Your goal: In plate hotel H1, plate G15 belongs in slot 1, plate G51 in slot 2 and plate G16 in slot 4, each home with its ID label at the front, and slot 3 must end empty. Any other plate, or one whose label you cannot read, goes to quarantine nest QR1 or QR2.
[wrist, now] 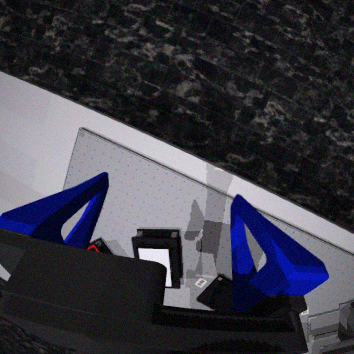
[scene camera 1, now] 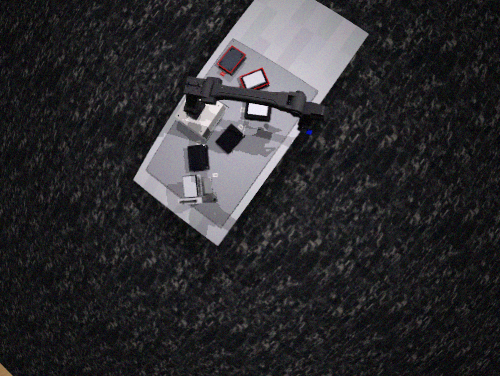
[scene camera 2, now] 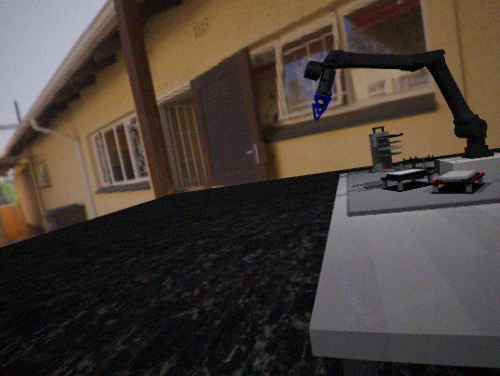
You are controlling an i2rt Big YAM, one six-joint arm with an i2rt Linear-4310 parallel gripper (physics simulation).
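Frame: origin at the arm's base, x ahead, y left, z up, level; millimetres.
Seen in the pictures: gripper, fingertip midpoint: (wrist: 171, 189) (scene camera 1: 313, 121) (scene camera 2: 317, 117); arm's base, origin of the base link: (scene camera 1: 196, 109) (scene camera 2: 476, 156).
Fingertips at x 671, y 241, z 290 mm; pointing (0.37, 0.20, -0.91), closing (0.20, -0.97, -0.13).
Note:
Pixels of each thing's middle, then the offset from my fingertips to it. Level surfaces: height alone.
- Plate hotel H1, body centre: (scene camera 1: 195, 192) (scene camera 2: 385, 148) 674 mm right, 357 mm back, 209 mm down
- second red-edged nest, body centre: (scene camera 1: 231, 60) 171 mm left, 668 mm back, 328 mm down
- grey mat, its level: 350 mm down
- pale table, its level: 364 mm down
My gripper (scene camera 1: 309, 132) (scene camera 2: 318, 114) (wrist: 171, 189) is open and empty, with blue fingers spread high above the table's long edge. Plate hotel H1 (scene camera 1: 191, 200) (scene camera 2: 381, 149) stands near one table end; a pale rectangle shows at it from above. Part of it shows at the wrist view's lower right. A white plate (scene camera 1: 258, 109) (scene camera 2: 406, 172) (wrist: 155, 260) lies on a black nest. Another white plate (scene camera 1: 254, 79) (scene camera 2: 456, 175) lies on a red-edged nest. A second red-edged nest (scene camera 1: 231, 60) has a dark top. The plates' ID labels cannot be read. Which red-edged nest is QR1 or QR2 cannot be told.
Two dark nests (scene camera 1: 229, 138) (scene camera 1: 198, 157) stand between the white-topped black nest and the hotel. The arm's pale base (scene camera 1: 213, 118) stands beside them. The arm stretches over the grey mat (scene camera 1: 227, 197) (scene camera 2: 380, 205) (wrist: 140, 190) on the pale table (scene camera 1: 305, 35) (scene camera 2: 400, 280) (wrist: 30, 115).

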